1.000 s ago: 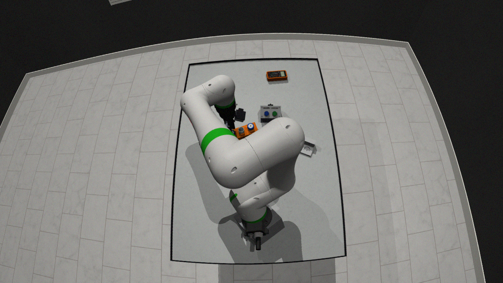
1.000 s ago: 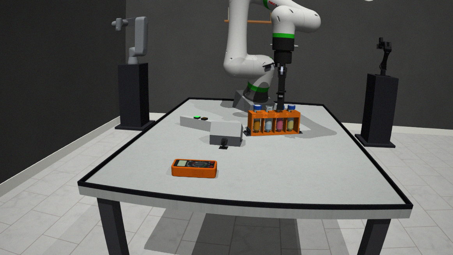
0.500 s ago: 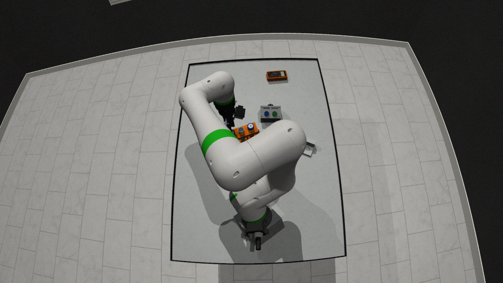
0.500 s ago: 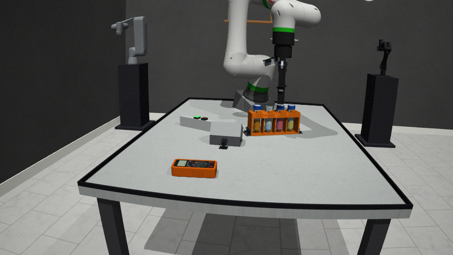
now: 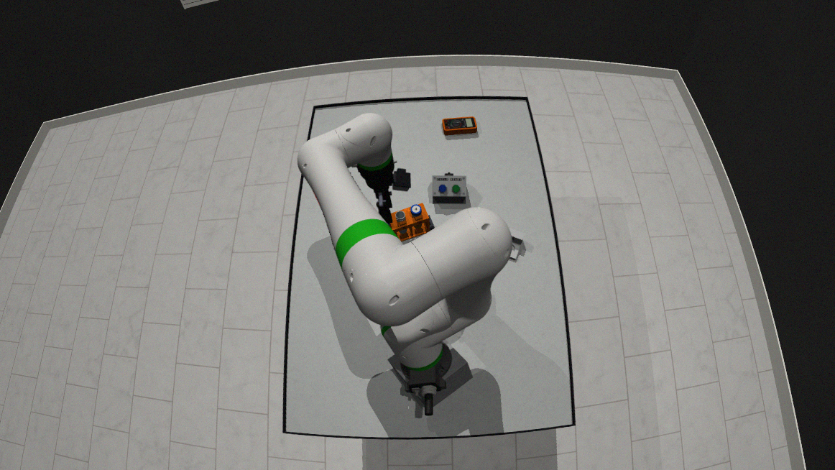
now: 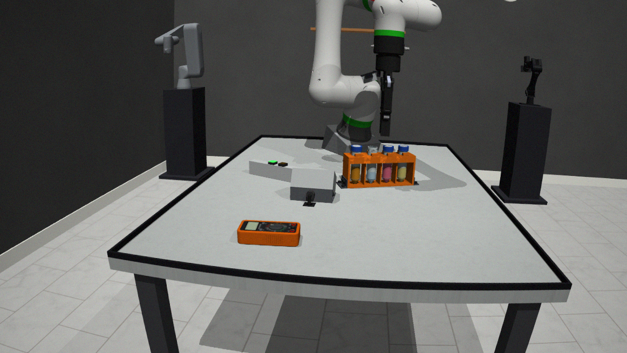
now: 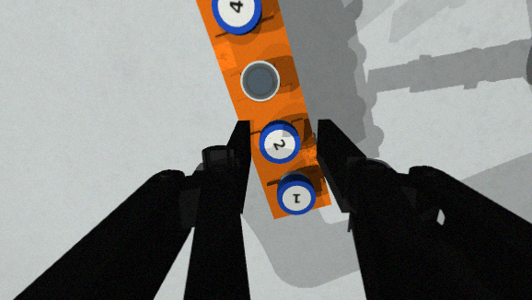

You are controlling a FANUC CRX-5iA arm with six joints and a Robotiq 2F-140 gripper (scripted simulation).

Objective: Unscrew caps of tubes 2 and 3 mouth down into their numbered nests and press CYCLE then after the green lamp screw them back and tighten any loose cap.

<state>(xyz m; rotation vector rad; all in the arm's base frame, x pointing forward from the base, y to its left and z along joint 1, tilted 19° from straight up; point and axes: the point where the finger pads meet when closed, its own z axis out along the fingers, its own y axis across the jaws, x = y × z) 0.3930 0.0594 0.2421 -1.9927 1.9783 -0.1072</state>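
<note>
My gripper is now 340 mm to the left of the cap 3, 170 mm above it and 40 mm past it. Also, from my hand: cap 1: 70 mm below, 60 mm to the left, 20 mm behind; then cap 4: 80 mm to the right, 70 mm below, 30 mm ahead; then cap 2: 70 mm below, 10 mm to the left.
</note>
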